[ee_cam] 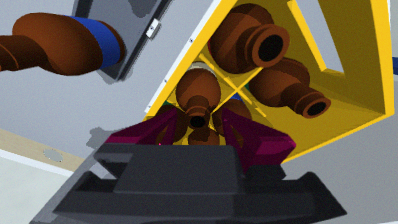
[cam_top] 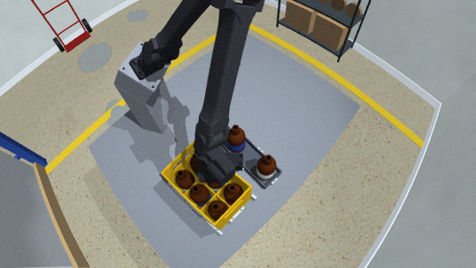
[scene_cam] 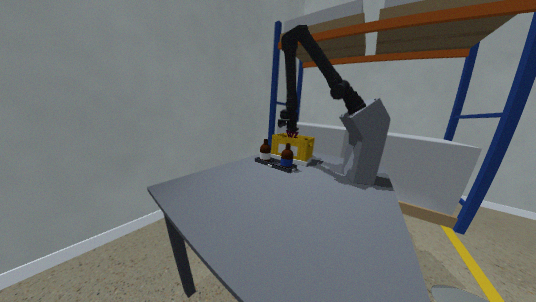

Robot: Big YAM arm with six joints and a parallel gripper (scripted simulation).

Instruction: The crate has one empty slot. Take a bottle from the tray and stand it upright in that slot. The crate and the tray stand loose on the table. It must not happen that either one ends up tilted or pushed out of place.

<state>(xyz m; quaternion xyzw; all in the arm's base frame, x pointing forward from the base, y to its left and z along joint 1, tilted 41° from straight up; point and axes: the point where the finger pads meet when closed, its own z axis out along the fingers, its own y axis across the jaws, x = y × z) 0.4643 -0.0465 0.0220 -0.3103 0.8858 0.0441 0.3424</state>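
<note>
Right now the glass bottle is 60 mm below my hand. Also, from my hand: yellow crate: 70 mm below, 40 mm to the right; then dark tray: 180 mm to the left, 140 mm below.
</note>
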